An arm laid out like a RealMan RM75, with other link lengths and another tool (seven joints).
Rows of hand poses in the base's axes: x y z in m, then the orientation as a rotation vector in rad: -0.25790, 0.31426, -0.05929, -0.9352, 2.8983, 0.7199; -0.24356, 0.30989, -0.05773, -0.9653, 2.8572, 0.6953; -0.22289, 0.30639, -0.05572, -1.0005, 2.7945, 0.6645; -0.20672, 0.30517, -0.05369, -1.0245, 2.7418, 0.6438; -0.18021, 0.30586, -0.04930, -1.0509, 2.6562, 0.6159; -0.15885, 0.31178, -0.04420, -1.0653, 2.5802, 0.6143; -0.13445, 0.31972, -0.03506, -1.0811, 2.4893, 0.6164; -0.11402, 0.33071, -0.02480, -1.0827, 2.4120, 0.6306; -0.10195, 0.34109, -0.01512, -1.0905, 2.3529, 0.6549; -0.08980, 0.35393, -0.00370, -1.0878, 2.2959, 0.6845; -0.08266, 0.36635, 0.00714, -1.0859, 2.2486, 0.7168; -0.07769, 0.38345, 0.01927, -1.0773, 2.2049, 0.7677
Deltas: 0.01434, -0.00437, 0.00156, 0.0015, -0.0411, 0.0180; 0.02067, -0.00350, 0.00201, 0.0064, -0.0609, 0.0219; 0.01617, -0.00122, 0.00203, 0.0084, -0.0495, 0.0160; 0.02651, 0.00069, 0.00439, 0.0182, -0.0796, 0.0196; 0.02136, 0.00592, 0.00510, 0.0302, -0.0619, 0.0153; 0.02440, 0.00794, 0.00914, 0.0387, -0.0720, 0.0194; 0.02043, 0.01099, 0.01026, 0.0429, -0.0570, 0.0115; 0.01207, 0.01038, 0.00968, 0.0385, -0.0360, 0.0169; 0.01215, 0.01284, 0.01142, 0.0438, -0.0324, 0.0111; 0.00714, 0.01242, 0.01084, 0.0406, -0.0225, 0.0119; 0.00497, 0.01710, 0.01213, 0.0510, -0.0102, 0.0121
